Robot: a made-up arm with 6 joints.
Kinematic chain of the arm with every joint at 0, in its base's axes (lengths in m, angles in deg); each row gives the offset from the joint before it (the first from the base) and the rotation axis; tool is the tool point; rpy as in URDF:
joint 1: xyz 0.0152 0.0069 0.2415 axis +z
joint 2: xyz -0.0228 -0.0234 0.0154 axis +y
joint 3: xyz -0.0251 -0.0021 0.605 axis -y
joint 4: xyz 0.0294 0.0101 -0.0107 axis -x
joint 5: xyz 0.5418 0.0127 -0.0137 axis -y
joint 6: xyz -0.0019 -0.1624 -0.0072 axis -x
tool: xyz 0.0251 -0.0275 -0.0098 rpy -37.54 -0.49 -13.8
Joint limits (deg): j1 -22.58..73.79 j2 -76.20..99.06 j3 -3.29..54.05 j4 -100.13..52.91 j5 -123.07..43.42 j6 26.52..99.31
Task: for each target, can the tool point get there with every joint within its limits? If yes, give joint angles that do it. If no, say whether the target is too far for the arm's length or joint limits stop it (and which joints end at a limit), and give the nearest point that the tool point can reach.
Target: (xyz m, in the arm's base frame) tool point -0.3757 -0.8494 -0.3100
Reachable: no: joint limits stop it (at a limit: joint 1, joint 2, joint 3, joint 6) | nearest point 0.2822 -0.2962 -0.3564 | short by 0.861 m
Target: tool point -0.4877 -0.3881 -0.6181
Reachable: no: joint limits stop it (at a limit: joint 1, joint 2, joint 3, joint 6) | nearest point 0.2466 -0.2264 -0.3617 | short by 0.794 m
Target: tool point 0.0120 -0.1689 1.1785
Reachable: yes | joints 17.76 -40.13 18.12 -15.58 -43.88 86.43
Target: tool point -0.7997 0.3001 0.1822
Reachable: no: joint limits stop it (at a limit: joint 1, joint 2, joint 3, joint 4, joint 5, joint 6) | nearest point -1.0218 0.2778 0.7277 | short by 0.589 m
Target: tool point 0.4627 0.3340 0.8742
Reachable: yes | joints 56.06 -2.36 3.21 -9.70 14.18 43.59
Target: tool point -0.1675 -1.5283 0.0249
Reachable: no: too far | nearest point -0.1808 -1.0759 0.7351 | short by 0.842 m
